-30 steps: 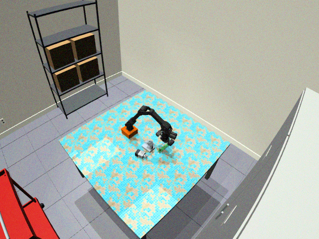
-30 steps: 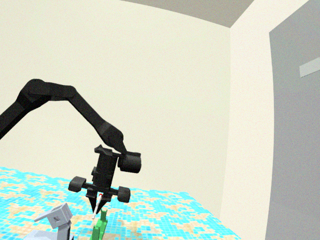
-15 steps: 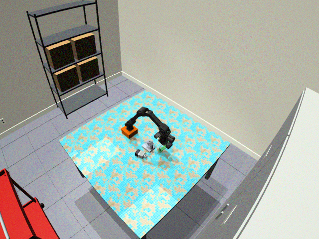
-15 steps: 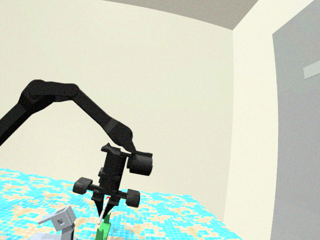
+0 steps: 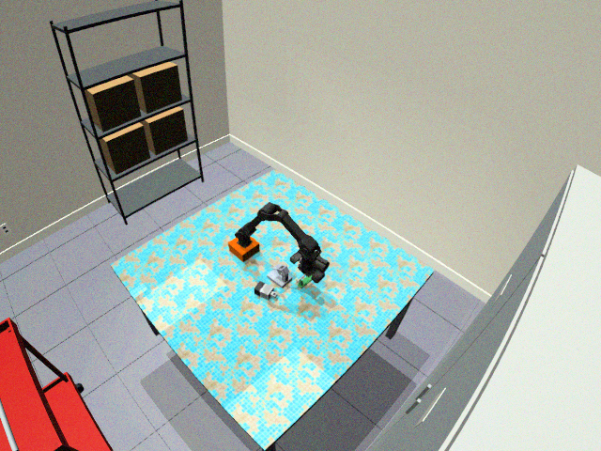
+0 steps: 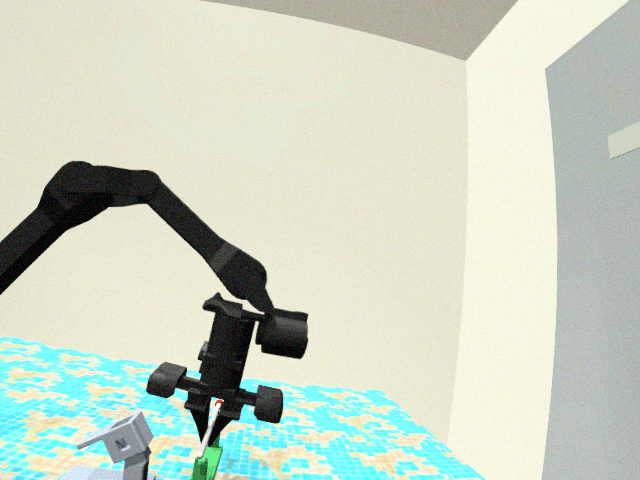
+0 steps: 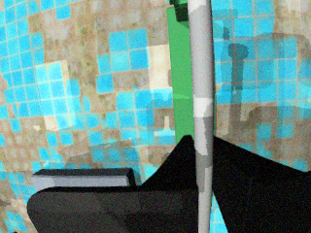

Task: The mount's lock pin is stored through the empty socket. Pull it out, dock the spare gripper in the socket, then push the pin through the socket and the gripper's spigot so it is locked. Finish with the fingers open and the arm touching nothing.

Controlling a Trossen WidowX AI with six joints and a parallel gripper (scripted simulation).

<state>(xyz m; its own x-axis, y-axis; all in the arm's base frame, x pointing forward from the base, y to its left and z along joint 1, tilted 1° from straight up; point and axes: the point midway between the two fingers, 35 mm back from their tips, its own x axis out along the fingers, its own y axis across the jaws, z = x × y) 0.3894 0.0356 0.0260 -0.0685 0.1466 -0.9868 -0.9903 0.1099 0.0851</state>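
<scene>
My gripper tip is now 20 mm to the right of the green rest and 20 mm above it. Round my gripper tip: grey mount (110 mm behind, 70 mm to the right); then spare gripper (100 mm behind, 190 mm to the right, 30 mm below).
</scene>
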